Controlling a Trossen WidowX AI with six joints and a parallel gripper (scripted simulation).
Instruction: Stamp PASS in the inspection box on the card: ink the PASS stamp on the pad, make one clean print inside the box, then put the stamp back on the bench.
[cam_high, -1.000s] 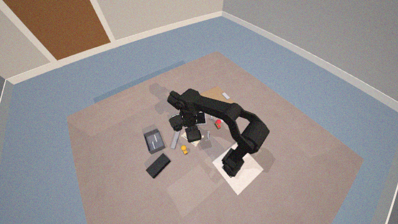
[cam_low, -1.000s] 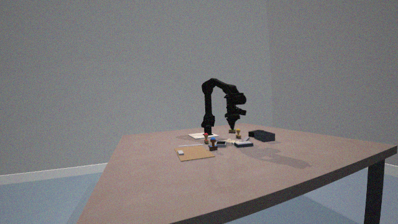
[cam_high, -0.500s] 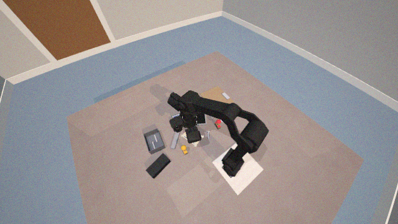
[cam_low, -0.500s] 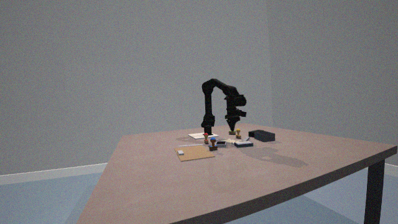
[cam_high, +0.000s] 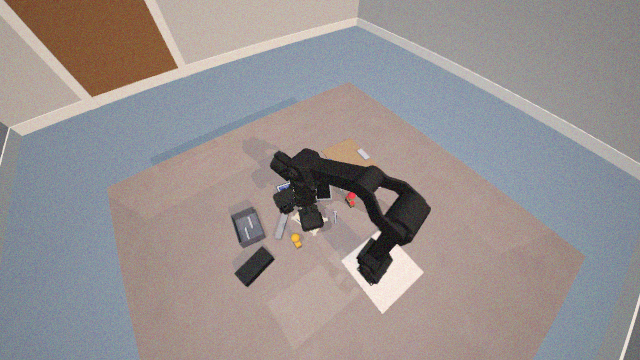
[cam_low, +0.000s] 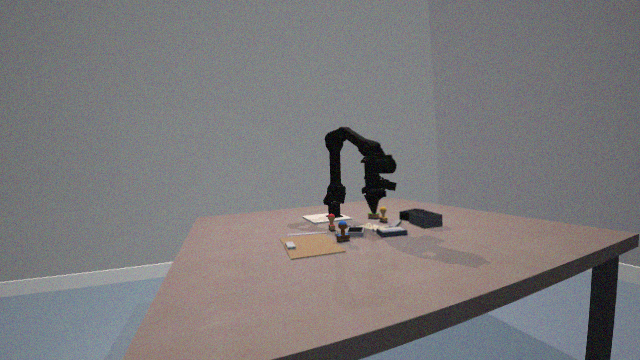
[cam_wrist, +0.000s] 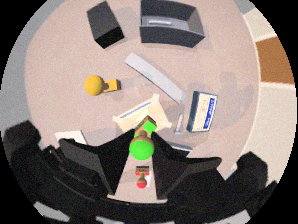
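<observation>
The cream card is 6 cm below my gripper tip, 1 cm to the right of it and 1 cm behind it. Round my gripper tip: yellow-knobbed stamp 8 cm to the left, 5 cm behind, 3 cm below; grey bar 7 cm to the left, 5 cm below, 4 cm ahead; green-knobbed stamp right at my gripper tip.
</observation>
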